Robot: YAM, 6 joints.
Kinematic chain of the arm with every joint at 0, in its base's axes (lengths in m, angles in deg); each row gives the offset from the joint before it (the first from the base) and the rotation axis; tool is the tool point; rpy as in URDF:
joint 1: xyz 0 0 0.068 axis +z
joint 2: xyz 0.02 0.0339 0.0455 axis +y
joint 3: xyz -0.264 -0.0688 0 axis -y
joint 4: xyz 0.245 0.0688 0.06 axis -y
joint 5: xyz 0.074 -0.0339 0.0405 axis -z
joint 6: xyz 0.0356 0 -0.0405 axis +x
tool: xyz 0 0 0 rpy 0 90 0
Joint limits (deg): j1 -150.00..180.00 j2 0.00..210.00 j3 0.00..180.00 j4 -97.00..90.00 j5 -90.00..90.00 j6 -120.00..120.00
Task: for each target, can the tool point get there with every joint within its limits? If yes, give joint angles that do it. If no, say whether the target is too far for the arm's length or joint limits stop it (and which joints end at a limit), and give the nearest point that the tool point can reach.
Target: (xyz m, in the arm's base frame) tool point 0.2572 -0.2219 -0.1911
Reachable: yes | joints -45.31 173.08 71.07 42.10 -48.89 -97.02
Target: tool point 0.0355 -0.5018 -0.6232
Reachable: no: too far | nearest point 0.0274 -0.3880 -0.3520 | short by 0.294 m
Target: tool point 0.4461 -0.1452 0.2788
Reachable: yes | joints -13.95 131.85 129.83 -71.24 69.75 -3.62
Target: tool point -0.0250 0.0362 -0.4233
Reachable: no: joint limits stop it (at a limit: joint 2) | nearest point -0.0485 0.0703 -0.3414 | short by 0.092 m
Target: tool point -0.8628 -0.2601 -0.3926
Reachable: no: too far | nearest point -0.4898 -0.2641 -0.2016 | short by 0.419 m
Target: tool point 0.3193 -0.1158 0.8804
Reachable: no: too far | nearest point 0.2452 -0.0889 0.6912 | short by 0.205 m
